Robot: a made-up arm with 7 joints. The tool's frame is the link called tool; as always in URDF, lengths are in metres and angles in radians. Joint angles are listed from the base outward. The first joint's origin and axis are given. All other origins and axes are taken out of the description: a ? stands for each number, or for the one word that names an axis. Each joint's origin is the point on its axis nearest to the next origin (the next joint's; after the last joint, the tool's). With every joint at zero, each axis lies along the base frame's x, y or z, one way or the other. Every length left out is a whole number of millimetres.
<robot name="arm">
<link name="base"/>
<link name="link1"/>
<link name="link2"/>
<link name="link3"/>
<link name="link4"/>
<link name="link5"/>
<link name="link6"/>
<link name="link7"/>
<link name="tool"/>
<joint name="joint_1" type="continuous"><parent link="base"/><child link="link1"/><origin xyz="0 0.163 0"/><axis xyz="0 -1 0"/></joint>
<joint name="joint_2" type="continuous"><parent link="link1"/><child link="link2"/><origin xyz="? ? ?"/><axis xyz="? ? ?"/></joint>
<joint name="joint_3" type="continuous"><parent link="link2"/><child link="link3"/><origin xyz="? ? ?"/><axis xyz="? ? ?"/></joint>
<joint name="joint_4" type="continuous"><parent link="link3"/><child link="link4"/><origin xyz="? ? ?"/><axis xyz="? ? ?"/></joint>
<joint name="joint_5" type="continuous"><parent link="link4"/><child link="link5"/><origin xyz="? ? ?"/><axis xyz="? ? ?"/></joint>
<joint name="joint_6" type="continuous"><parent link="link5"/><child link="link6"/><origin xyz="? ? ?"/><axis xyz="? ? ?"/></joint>
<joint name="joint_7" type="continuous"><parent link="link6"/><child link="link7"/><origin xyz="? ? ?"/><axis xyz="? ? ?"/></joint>
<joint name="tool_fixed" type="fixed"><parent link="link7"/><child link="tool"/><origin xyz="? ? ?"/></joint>
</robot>
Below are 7 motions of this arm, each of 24 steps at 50 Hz.
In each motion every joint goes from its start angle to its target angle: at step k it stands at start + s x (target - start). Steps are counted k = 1, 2, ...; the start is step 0. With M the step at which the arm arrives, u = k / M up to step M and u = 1 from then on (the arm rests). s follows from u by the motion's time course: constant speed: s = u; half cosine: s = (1 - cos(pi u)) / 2; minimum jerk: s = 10 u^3 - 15 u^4 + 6 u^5.
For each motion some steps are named. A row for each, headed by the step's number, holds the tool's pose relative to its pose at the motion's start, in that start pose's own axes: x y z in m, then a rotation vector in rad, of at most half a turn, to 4 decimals.
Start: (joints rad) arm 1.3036 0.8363 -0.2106 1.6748 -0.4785 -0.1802 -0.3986
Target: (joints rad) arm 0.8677 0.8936 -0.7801 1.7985 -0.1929 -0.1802 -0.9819
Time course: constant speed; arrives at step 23
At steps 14, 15, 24:
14: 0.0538 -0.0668 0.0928 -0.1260 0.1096 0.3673
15: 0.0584 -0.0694 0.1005 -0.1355 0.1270 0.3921
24: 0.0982 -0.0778 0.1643 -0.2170 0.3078 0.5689

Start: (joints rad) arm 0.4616 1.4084 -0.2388 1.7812 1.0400 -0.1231 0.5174
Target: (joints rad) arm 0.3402 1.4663 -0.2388 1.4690 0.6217 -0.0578 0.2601
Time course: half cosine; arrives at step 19
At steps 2, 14, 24:
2: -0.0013 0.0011 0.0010 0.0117 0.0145 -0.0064
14: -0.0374 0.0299 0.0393 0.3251 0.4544 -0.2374
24: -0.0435 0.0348 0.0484 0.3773 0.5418 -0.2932

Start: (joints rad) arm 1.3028 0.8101 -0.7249 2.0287 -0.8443 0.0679 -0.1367
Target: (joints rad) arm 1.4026 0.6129 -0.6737 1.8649 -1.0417 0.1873 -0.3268
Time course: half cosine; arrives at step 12
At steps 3, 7, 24:
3: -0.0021 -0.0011 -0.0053 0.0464 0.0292 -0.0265
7: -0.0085 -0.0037 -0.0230 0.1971 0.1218 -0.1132
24: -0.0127 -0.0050 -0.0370 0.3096 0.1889 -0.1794

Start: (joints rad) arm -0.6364 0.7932 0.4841 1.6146 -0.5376 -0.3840 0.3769
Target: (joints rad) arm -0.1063 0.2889 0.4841 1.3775 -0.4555 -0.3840 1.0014
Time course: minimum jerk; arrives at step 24
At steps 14, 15, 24:
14: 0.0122 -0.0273 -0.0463 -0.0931 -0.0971 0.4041
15: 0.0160 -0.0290 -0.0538 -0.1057 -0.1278 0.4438
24: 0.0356 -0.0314 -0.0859 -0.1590 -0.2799 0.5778

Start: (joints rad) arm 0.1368 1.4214 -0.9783 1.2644 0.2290 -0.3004 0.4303
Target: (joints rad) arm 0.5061 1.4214 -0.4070 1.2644 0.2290 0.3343 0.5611
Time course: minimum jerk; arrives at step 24
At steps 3, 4, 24:
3: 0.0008 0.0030 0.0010 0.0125 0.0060 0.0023
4: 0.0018 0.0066 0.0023 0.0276 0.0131 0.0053
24: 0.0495 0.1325 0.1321 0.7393 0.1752 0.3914

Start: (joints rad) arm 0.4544 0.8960 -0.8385 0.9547 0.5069 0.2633 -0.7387
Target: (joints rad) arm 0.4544 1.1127 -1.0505 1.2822 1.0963 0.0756 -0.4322
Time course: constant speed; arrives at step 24
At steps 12, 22, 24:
12: 0.0031 0.0108 0.0136 -0.2828 0.0008 0.2000
22: 0.0020 0.0186 0.0285 -0.5199 0.0216 0.3626
24: 0.0013 0.0201 0.0318 -0.5662 0.0286 0.3955

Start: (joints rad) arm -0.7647 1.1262 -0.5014 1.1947 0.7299 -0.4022 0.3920
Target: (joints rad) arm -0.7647 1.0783 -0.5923 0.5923 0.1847 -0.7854 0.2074
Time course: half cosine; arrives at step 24
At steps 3, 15, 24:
3: -0.0039 0.0015 0.0023 0.0095 0.0131 -0.0201
15: -0.0626 0.0204 0.0538 0.0585 0.2422 -0.3426
24: -0.0829 0.0253 0.0850 0.0113 0.3484 -0.4649

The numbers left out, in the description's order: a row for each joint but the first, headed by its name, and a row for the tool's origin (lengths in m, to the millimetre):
joint_2: xyz 0 0 0, axis 1 0 0
joint_3: xyz 0 0 -0.216, axis 0 0 1
joint_4: xyz 0 0 0, axis 0 -1 0
joint_5: xyz 0 0 -0.213, axis 0 0 1
joint_6: xyz 0 0 0, axis 0 1 0
joint_7: xyz 0 0 0, axis -1 0 0
tool: xyz 0 0 0

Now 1 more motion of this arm.
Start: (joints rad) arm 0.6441 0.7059 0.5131 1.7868 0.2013 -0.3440 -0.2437
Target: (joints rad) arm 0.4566 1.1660 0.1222 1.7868 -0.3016 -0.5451 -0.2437
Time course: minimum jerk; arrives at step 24
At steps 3, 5, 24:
3: 0.0001 -0.0006 -0.0003 -0.0139 -0.0051 -0.0086
5: 0.0002 -0.0022 -0.0009 -0.0559 -0.0208 -0.0341
24: -0.0045 -0.0289 0.0111 -0.9388 -0.3611 -0.4064

